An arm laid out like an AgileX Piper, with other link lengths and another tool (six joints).
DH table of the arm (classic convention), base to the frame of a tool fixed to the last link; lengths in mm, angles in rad. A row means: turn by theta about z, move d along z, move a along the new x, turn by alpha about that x. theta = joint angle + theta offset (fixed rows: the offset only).
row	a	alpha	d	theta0
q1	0	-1.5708	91.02	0
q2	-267.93	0	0	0.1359
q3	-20.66	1.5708	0	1.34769
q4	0	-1.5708	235.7	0
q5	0	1.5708	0	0
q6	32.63	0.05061	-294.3	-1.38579
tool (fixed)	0	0	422.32	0
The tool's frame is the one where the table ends.
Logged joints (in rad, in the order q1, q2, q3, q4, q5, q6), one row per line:
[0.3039 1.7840 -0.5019 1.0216 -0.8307 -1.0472]
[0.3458 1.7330 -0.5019 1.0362 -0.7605 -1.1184]
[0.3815 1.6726 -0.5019 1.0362 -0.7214 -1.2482]
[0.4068 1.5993 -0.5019 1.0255 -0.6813 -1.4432]
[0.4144 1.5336 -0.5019 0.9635 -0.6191 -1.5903]
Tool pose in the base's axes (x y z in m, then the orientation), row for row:
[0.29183 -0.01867 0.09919 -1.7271 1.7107 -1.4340]
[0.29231 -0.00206 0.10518 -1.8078 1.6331 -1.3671]
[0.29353 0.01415 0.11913 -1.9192 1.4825 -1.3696]
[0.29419 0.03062 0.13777 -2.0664 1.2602 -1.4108]
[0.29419 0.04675 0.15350 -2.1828 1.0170 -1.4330]
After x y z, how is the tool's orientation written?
As a rotation vector, in radians.
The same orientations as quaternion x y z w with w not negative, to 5 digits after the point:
[-0.60416 0.59842 -0.50163 0.15894]
[-0.63735 0.57576 -0.48198 0.17313]
[-0.67817 0.52386 -0.48396 0.17729]
[-0.72696 0.44334 -0.49632 0.16922]
[-0.76777 0.35771 -0.50404 0.16888]

